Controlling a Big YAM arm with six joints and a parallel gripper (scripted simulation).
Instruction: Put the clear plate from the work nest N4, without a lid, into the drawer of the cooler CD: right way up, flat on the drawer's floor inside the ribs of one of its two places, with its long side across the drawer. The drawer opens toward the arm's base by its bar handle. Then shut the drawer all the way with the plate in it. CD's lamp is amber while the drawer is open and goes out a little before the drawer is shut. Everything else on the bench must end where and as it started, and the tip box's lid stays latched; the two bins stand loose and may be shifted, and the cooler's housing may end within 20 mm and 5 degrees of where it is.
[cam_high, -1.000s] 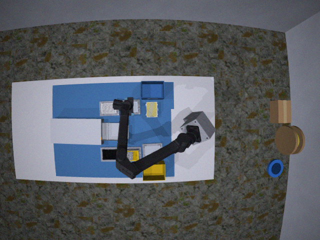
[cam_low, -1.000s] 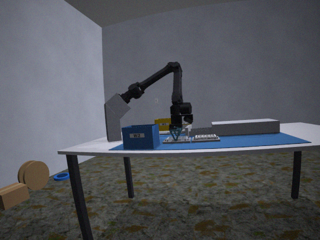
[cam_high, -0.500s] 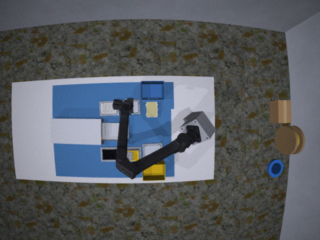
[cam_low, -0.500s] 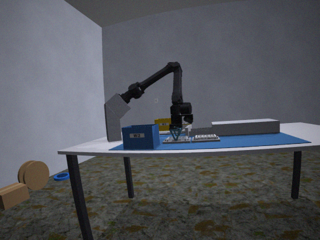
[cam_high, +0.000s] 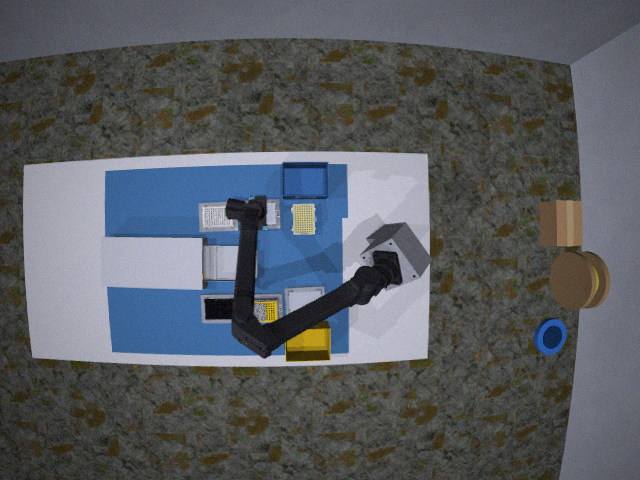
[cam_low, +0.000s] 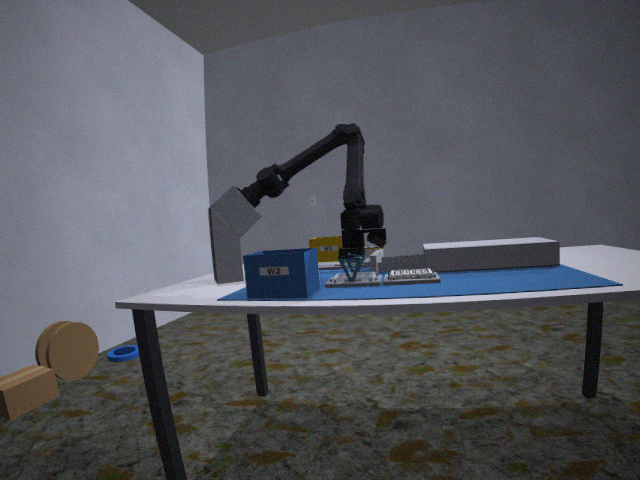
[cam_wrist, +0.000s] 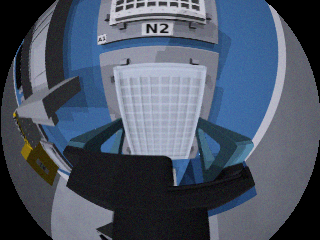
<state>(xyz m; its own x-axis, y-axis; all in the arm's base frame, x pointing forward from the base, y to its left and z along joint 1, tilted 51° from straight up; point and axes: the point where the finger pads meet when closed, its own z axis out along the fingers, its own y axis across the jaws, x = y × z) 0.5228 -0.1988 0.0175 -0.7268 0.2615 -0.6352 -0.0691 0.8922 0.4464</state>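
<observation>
Now: the clear plate right at my hand. From my hand the other things lie so: drawer: 210 mm to the left, 160 mm ahead, 10 mm above; blue bin W2: 170 mm behind, 140 mm to the right, 20 mm above; grey nest: 10 mm below.
</observation>
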